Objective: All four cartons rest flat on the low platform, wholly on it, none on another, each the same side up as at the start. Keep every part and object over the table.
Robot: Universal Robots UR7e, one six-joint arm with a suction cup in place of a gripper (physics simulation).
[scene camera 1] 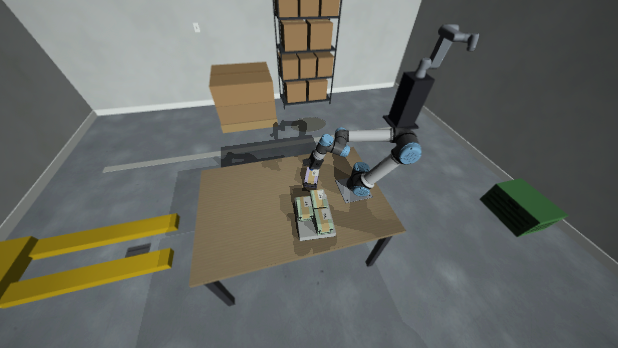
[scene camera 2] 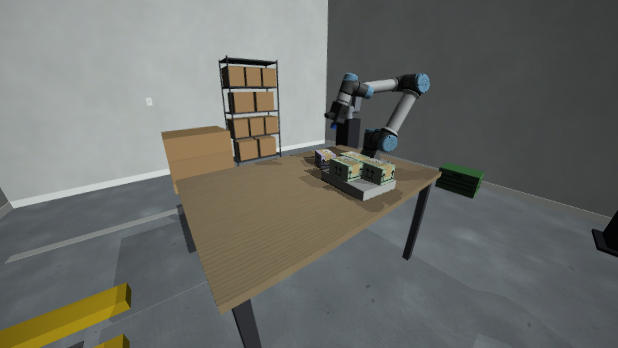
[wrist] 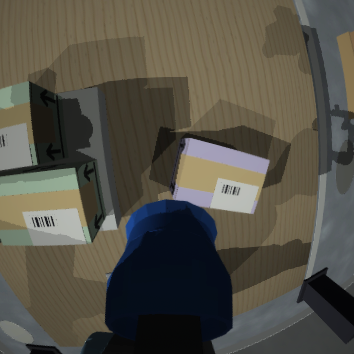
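Three green-and-tan cartons lie flat on the low grey platform (scene camera 1: 307, 235) (scene camera 2: 369, 192) (wrist: 85, 145): one on the left (scene camera 1: 304, 207) (scene camera 2: 346, 168) (wrist: 15, 125), one at the front right (scene camera 1: 324, 221) (scene camera 2: 378, 172) and one at the back right (scene camera 1: 319, 198) (scene camera 2: 354, 154) (wrist: 45, 215). The fourth carton, purple and tan (scene camera 1: 312, 176) (scene camera 2: 325, 157) (wrist: 220, 175), lies flat on the table behind the platform, apart from it and turned at an angle, label up. My blue suction cup (scene camera 2: 333, 126) (wrist: 171, 212) is open and empty, above the table near the purple carton. The arm hides the cup in scene camera 1.
The wooden table (scene camera 1: 240, 215) (scene camera 2: 260, 215) carries the arm's base (scene camera 1: 361, 185) (scene camera 2: 377, 142) right of the purple carton. On the floor around are large boxes (scene camera 1: 245, 97) (scene camera 2: 197, 152), a green crate (scene camera 1: 525, 206) (scene camera 2: 460, 179) and yellow forks (scene camera 1: 105, 235).
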